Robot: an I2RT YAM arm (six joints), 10 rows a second.
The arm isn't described. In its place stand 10 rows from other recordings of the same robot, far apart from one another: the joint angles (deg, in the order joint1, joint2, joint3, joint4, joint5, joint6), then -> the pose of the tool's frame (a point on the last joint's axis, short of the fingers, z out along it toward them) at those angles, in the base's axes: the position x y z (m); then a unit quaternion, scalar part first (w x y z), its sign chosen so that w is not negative.
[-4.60 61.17 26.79 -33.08 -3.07 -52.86] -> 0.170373 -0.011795 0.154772 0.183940 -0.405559 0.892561 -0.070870
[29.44 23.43 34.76 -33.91 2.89 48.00] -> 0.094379 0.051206 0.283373 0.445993 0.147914 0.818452 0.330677
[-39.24 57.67 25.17 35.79 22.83 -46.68] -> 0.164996 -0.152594 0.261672 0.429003 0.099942 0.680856 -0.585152
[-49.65 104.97 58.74 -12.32 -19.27 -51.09] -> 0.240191 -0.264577 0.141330 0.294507 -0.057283 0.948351 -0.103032
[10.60 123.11 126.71 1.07 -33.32 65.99] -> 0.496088 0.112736 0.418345 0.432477 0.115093 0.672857 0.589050
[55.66 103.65 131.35 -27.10 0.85 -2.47] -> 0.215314 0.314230 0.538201 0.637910 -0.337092 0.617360 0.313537
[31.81 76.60 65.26 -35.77 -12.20 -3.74] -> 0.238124 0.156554 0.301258 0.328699 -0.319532 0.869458 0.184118
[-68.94 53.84 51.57 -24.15 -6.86 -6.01] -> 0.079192 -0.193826 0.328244 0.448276 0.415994 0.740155 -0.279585
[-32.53 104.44 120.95 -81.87 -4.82 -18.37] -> 0.296125 -0.185322 0.396806 0.210149 0.111406 0.969770 -0.054514
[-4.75 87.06 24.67 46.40 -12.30 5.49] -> 0.277419 -0.015442 0.157895 0.597856 0.006633 0.796573 0.089416
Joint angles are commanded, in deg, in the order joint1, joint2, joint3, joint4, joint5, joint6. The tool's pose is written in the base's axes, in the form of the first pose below.
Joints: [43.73, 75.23, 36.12, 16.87, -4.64, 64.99]
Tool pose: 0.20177 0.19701 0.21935 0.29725 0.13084 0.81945 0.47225
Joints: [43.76, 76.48, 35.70, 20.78, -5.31, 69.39]
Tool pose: 0.20416 0.20007 0.21816 0.28394 0.15559 0.80378 0.49910
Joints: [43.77, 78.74, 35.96, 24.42, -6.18, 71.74]
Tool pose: 0.20882 0.20535 0.21560 0.27483 0.16506 0.79330 0.51758
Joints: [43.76, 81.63, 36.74, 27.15, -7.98, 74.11]
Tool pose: 0.21437 0.21213 0.21100 0.25537 0.17132 0.78837 0.53283
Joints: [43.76, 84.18, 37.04, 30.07, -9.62, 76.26]
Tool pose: 0.21845 0.21743 0.20534 0.23762 0.17641 0.78332 0.54665
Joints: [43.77, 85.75, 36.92, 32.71, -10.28, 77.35]
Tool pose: 0.22064 0.22016 0.20158 0.23184 0.17840 0.77767 0.55647
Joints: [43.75, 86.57, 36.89, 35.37, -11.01, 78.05]
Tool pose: 0.22215 0.22208 0.20213 0.23081 0.17554 0.76844 0.57045
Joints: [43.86, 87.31, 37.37, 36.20, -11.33, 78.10]
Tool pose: 0.22372 0.22469 0.20244 0.23017 0.17218 0.76603 0.57496
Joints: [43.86, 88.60, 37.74, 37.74, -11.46, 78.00]
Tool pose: 0.22639 0.22737 0.20056 0.23221 0.16943 0.76323 0.57866
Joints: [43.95, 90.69, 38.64, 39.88, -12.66, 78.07]
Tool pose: 0.23033 0.23288 0.19826 0.22755 0.16066 0.75963 0.58769
